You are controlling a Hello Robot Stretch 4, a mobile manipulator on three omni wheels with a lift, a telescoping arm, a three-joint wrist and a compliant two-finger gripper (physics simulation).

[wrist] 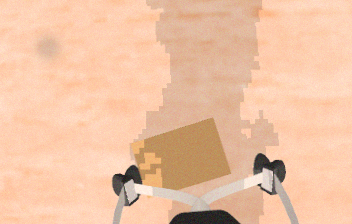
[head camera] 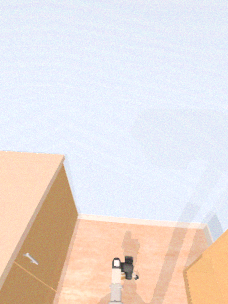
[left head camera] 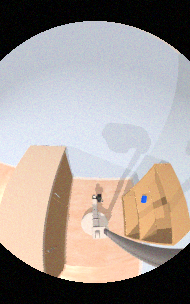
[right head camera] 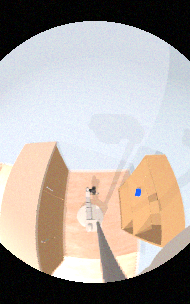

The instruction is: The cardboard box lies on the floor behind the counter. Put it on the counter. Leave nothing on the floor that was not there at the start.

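Places are measured from the robot's base along level axes (x ahead, y left, z up), in centimetres.
Pixels of known places: gripper, fingertip midpoint: (wrist: 196, 172).
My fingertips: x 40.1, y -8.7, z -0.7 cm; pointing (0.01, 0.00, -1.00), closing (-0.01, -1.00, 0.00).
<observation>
Ahead of a thing's pixels: the offset from my fingertips to its middle. Level surfaces: height alone.
The cardboard box @[dx +2.3, dy +1.5, dz +0.4 cm] (wrist: 187, 152) lies on the floor in the wrist view, turned a little, with a lit patch at its left end. My gripper (wrist: 196, 172) (head camera: 130, 274) (left head camera: 99, 198) (right head camera: 93, 190) is open and points down over the box's near part. The left fingertip is near the box's left end; the right one stands clear of its right end. The gap in height cannot be told. In the head views the arm and gripper largely hide the box. The counter @[dz +88.9 cm] (head camera: 25, 180) (left head camera: 37, 195) (right head camera: 25, 190) stands to the left, with a flat top and handled fronts.
A wooden shelf unit (head camera: 212, 272) (left head camera: 178, 205) (right head camera: 172, 192) stands on the right, with a small blue object @[dx -18.1, dy -55.2, dz +55.0 cm] (left head camera: 144, 199) (right head camera: 138, 192) in it. The pale wall (head camera: 140, 197) closes the far end. The floor @[dz -2.0 cm] (head camera: 95, 250) runs between counter and shelf unit, with the robot's shadow on it.
</observation>
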